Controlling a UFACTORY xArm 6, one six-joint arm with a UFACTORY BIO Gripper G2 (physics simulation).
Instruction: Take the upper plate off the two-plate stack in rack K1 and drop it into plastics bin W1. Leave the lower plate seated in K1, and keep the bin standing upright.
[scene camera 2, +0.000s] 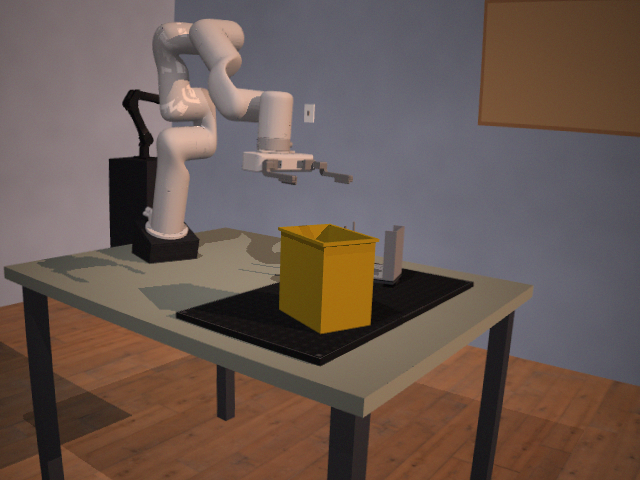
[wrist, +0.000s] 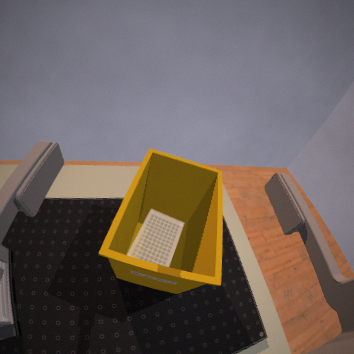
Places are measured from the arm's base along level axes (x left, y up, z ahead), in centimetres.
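Pixels of known places: hand at its tool point: (scene camera 2: 316, 179) (wrist: 176, 192); arm's base at its link origin: (scene camera 2: 166, 229).
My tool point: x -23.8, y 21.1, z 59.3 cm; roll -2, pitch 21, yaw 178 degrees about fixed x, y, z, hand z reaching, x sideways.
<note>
Ahead of a thing's pixels: the offset from my tool point to its top centre. Level surfaces: height alone.
The yellow bin W1 @(dz +5.0, dx -4.8, dy -10.2 cm) (scene camera 2: 346, 289) (wrist: 120, 220) stands upright on the black mat. The upper plate @(dz +6.2, dx -5.0, dy -26.5 cm) (wrist: 159, 237), a pale gridded plate, lies inside it, low down; the bin walls hide it in the scene view. My gripper (scene camera 2: 317, 179) (wrist: 162, 192) is wide open and empty, above the level of the bin's rim. Rack K1 @(dz +2.2, dx +29.3, dy -14.0 cm) (scene camera 2: 393, 253) stands behind the bin in the scene view, largely hidden by it; a pale piece low in it may be the lower plate @(dz +3.2, dx +29.4, dy -24.8 cm) (scene camera 2: 378, 270). In the wrist view, part of the rack area shows at the left edge; the plate's seating cannot be told.
The perforated black mat @(dy -28.2 cm) (scene camera 2: 232, 315) (wrist: 45, 225) lies on the table @(dy -29.5 cm) (scene camera 2: 429, 330) (wrist: 90, 181). The rack's tall grey upright rises behind the bin in the scene view. A black arm (scene camera 2: 135, 116) stands on a dark pedestal (scene camera 2: 126, 201) behind my base.
</note>
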